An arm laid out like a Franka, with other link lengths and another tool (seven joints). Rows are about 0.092 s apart.
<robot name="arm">
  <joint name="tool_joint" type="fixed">
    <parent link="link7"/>
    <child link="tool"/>
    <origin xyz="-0.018 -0.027 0.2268" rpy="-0.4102 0 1.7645"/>
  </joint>
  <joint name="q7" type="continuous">
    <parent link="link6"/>
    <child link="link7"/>
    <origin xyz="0.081 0 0" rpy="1.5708 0 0"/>
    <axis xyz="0 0 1"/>
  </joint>
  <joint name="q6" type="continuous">
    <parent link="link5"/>
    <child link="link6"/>
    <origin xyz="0 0 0" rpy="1.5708 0 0"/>
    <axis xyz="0 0 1"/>
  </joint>
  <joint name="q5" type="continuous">
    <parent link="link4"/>
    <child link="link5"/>
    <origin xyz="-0.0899 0.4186 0" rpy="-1.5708 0 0"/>
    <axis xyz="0 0 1"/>
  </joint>
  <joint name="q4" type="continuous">
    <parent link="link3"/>
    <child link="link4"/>
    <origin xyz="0.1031 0 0" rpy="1.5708 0 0"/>
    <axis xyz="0 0 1"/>
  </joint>
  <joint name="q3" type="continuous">
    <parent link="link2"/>
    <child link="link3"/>
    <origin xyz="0 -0.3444 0" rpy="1.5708 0 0"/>
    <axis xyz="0 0 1"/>
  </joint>
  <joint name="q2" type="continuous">
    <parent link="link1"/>
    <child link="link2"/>
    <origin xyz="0 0 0" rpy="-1.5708 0 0"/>
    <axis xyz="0 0 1"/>
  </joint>
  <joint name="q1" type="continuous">
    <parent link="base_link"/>
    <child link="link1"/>
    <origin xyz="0 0 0.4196"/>
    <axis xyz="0 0 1"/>
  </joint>
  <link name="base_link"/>
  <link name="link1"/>
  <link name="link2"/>
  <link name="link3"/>
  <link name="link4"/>
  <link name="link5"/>
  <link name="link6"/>
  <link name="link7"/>
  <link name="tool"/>
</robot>
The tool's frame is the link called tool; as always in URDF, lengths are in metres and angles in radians. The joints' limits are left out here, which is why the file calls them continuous.
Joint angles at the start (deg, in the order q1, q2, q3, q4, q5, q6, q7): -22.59, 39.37, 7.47, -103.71, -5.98, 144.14, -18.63
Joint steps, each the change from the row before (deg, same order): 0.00, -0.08, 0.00, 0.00, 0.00, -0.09, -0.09; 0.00, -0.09, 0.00, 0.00, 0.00, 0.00, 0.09; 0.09, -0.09, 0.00, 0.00, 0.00, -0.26, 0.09; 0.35, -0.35, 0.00, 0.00, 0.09, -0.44, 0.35; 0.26, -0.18, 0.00, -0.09, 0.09, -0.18, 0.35; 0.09, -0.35, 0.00, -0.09, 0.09, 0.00, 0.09; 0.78, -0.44, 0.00, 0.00, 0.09, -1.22, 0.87; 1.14, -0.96, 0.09, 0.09, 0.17, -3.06, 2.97; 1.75, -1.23, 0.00, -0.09, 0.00, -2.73, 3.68; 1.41, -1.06, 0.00, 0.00, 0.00, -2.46, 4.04; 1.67, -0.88, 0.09, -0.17, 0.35, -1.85, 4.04
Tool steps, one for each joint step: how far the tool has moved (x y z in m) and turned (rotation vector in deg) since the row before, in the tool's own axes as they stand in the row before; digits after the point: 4 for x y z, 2 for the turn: 0.0001, 0.0003, -0.0008, -0.01, 0.05, -0.08; 0.0001, -0.0001, -0.0012, 0.09, -0.01, 0.09; -0.0011, 0.0006, -0.0006, -0.17, -0.01, -0.01; -0.0041, 0.0006, -0.0037, -0.10, -0.04, 0.05; -0.0034, 0.0004, -0.0012, -0.09, -0.10, 0.12; -0.0010, 0.0002, -0.0037, 0.25, 0.00, 0.07; -0.0097, 0.0023, -0.0031, -0.80, -0.13, 0.11; -0.0158, 0.0068, -0.0066, -2.03, -0.87, 1.67; -0.0215, 0.0075, -0.0085, -1.64, -0.53, 1.85; -0.0172, 0.0076, -0.0074, -1.42, -0.73, 2.55; -0.0218, 0.0079, -0.0044, -1.16, -0.89, 2.37
